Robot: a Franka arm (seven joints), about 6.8 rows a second.
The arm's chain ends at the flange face. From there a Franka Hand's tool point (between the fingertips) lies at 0.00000 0.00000 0.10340 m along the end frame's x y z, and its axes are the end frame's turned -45 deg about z.
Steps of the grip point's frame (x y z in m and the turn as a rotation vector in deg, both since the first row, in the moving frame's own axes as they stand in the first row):
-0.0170 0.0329 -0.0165 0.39 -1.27 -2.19
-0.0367 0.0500 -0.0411 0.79 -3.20 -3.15
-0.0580 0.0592 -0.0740 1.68 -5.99 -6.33
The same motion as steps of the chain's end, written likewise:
0.0133 0.0341 -0.0165 -0.62 -1.17 -2.19
0.0144 0.0581 -0.0409 -1.70 -2.82 -3.15
0.0103 0.0769 -0.0734 -3.05 -5.42 -6.33

